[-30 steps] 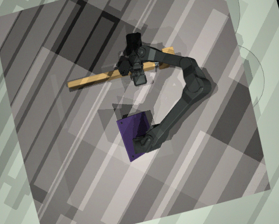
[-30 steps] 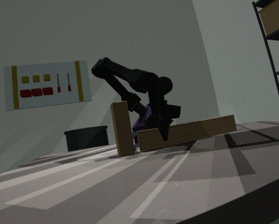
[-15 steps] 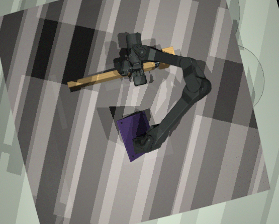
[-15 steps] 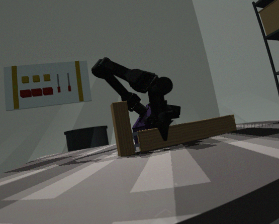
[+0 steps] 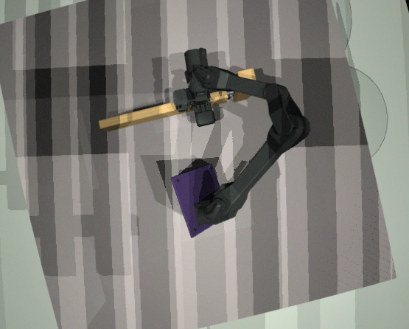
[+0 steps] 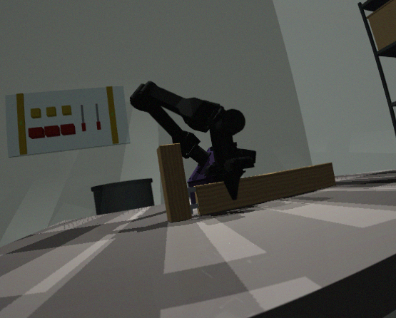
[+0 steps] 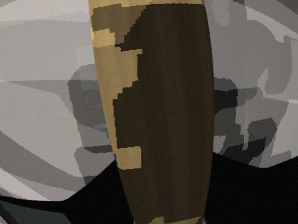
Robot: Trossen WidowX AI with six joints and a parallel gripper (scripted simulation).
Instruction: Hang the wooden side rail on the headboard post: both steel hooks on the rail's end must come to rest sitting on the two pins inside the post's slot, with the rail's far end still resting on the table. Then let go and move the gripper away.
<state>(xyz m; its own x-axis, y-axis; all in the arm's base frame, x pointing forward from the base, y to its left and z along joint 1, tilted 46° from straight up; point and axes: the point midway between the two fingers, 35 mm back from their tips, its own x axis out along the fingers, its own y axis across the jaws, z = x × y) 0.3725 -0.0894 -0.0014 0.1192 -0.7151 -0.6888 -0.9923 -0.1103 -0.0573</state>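
My gripper tip is now 1 cm short of the headboard post, 14 cm to the left of it and 6 cm below it.
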